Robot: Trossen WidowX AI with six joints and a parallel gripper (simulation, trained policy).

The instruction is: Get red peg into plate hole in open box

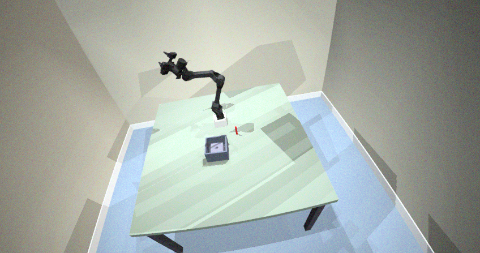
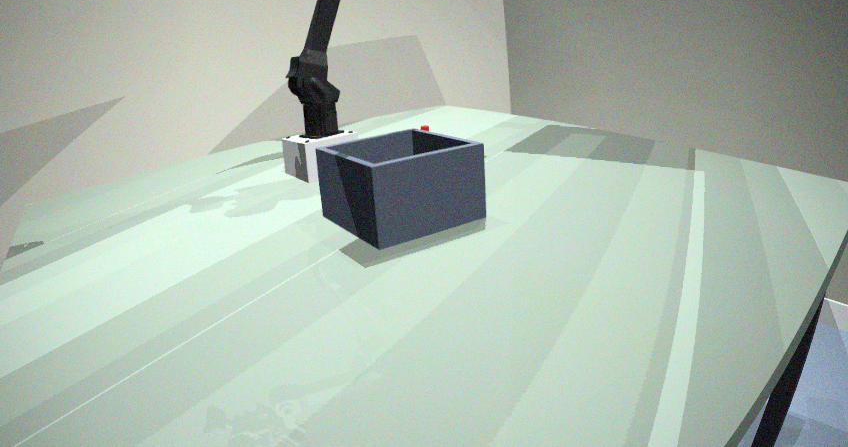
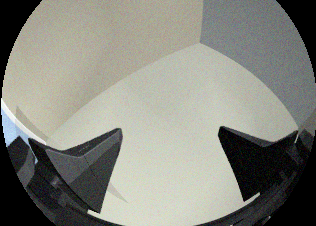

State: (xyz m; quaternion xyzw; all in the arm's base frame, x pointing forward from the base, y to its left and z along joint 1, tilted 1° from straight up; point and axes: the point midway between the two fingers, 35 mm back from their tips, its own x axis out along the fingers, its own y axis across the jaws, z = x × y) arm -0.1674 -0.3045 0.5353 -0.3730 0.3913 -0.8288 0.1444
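Right now the red peg is 580 mm below my gripper tip, 410 mm to the left of it and 380 mm ahead of it. The rest, counted from my gripper tip: box: 590 mm below, 510 mm ahead, 230 mm to the left; then plate: 570 mm below, 510 mm ahead, 230 mm to the left.
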